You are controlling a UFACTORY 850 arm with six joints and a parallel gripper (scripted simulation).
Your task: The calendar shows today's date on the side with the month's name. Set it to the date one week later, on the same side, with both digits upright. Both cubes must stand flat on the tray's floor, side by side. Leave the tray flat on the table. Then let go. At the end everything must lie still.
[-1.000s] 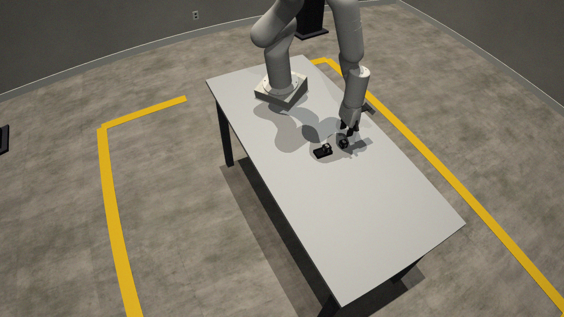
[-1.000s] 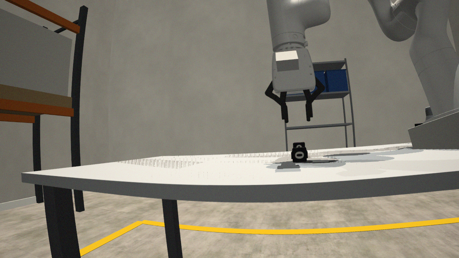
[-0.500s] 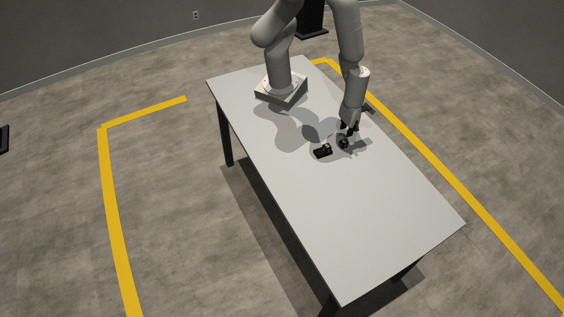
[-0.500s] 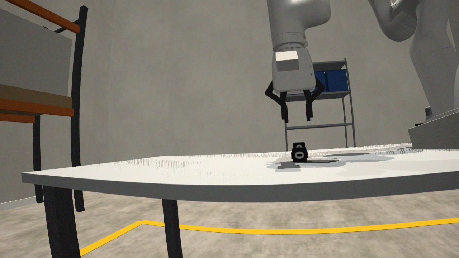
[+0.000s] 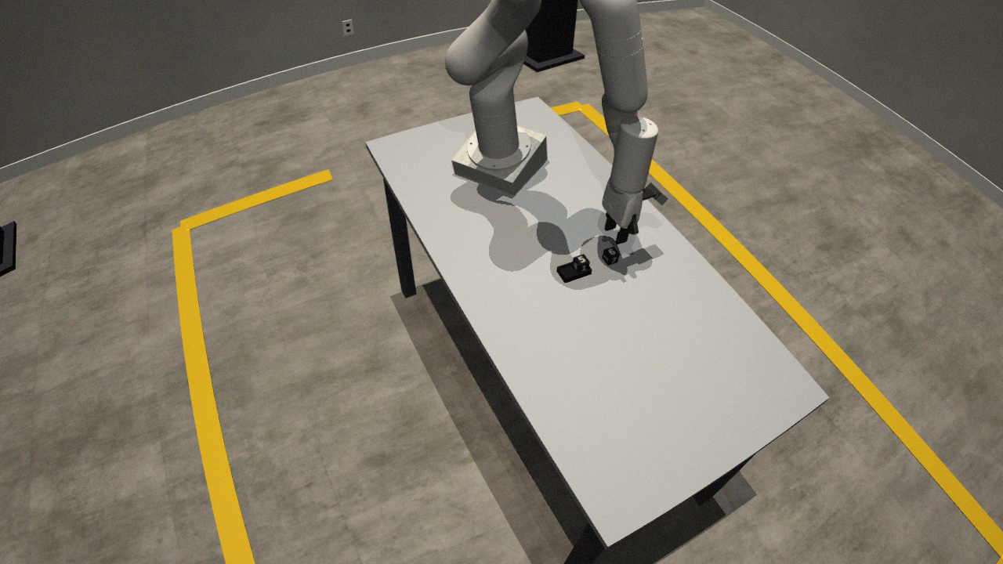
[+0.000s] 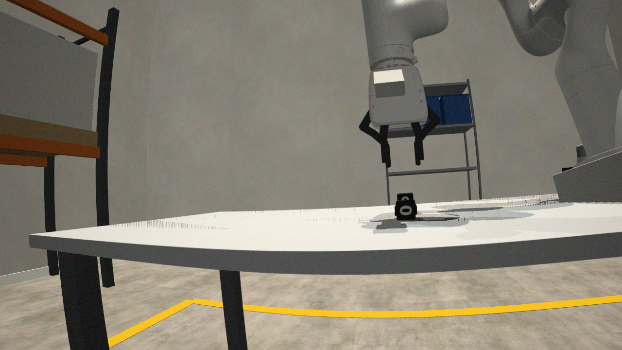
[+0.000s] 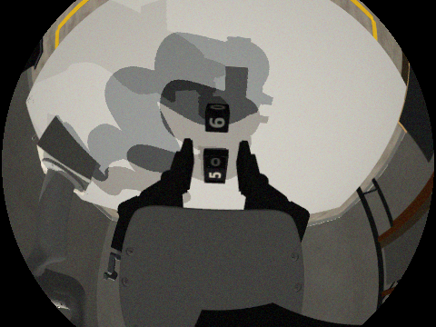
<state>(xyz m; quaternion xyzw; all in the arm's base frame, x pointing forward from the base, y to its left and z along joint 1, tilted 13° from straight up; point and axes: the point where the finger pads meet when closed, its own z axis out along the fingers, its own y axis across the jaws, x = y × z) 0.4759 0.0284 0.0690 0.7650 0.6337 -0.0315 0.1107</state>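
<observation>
The black cube is 9 cm below my hand. Also, from my hand: black tray 2 cm behind, 11 cm to the right, 10 cm below.
</observation>
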